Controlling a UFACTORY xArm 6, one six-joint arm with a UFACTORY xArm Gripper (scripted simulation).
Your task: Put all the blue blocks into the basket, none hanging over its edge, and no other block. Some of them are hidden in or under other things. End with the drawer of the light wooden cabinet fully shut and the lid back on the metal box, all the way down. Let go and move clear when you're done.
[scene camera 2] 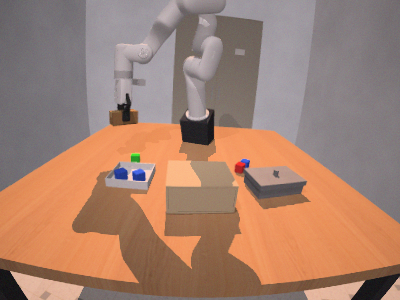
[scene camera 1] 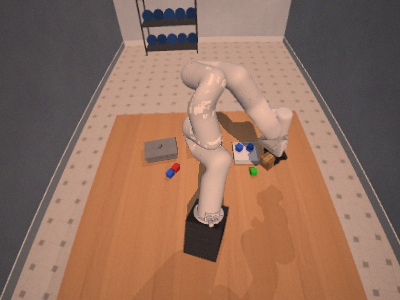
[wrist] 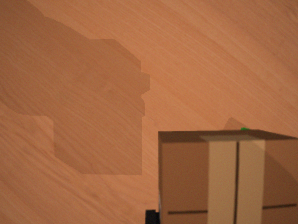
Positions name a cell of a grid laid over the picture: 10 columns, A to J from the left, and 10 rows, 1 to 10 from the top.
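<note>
There is a light wooden cabinet (scene camera 2: E7) that I can see, but in the wrist view the cabinet is out of frame. I can see a white basket (scene camera 2: C7) too, and in the wrist view the basket is out of frame as well.
</note>
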